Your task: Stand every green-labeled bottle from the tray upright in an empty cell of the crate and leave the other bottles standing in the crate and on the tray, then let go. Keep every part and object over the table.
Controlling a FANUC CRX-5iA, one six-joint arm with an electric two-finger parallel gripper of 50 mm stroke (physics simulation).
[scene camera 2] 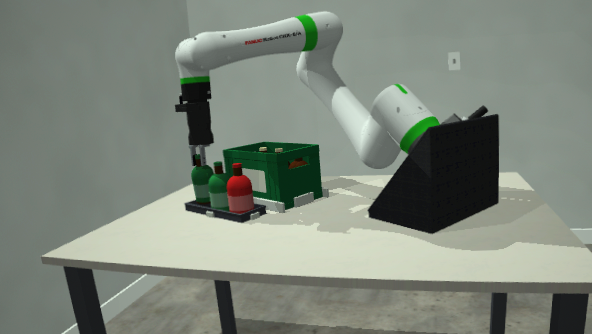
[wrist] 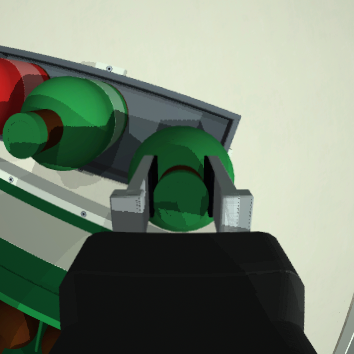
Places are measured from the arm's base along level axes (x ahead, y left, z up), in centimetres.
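Pixels of known places: gripper, fingertip midpoint: (scene camera 2: 199, 165) (wrist: 180, 173); arm's base at its link origin: (scene camera 2: 438, 156).
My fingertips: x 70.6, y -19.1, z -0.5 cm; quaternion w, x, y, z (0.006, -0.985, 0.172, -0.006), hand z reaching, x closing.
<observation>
Ahead of a thing's pixels: the offset from my fingertips to its top centre. "spot": to the spot under its first point. Level surfaces: height alone.
My gripper (scene camera 2: 198, 159) (wrist: 180, 173) points down, shut on the neck of a green bottle @(dx -0.4, dy -1.4, dz +3.5 cm) (scene camera 2: 202, 179) (wrist: 181, 142). That bottle is upright at the left end of the dark tray (scene camera 2: 225, 215) (wrist: 232, 131); its base is at the tray, and whether it rests fully on it is hard to tell. A second green bottle @(dx -7.4, dy +5.5, dz +1.5 cm) (scene camera 2: 218, 189) (wrist: 75, 120) stands beside it, apart from the fingers. A red bottle @(dx -14.3, dy +10.9, dz +1.5 cm) (scene camera 2: 240, 189) (wrist: 10, 87) stands at the tray's other end. The green crate @(dx -17.5, dy -3.8, dz +3.0 cm) (scene camera 2: 300, 179) (wrist: 30, 287) stands behind the tray; its cells are mostly hidden.
Pale bottle caps @(dx -19.0, dy -16.6, dz +1.8 cm) (scene camera 2: 263, 149) show inside the crate's rim, and brown bottles @(spot: dx -22.1, dy -10.5, dz -3.0 cm) (wrist: 15, 325) show in it in the wrist view. Light brackets (scene camera 2: 304, 199) (wrist: 83, 214) sit at the crate's foot. The black robot stand (scene camera 2: 462, 175) is at the right of the table @(dz -14.5 cm) (scene camera 2: 200, 250).
</observation>
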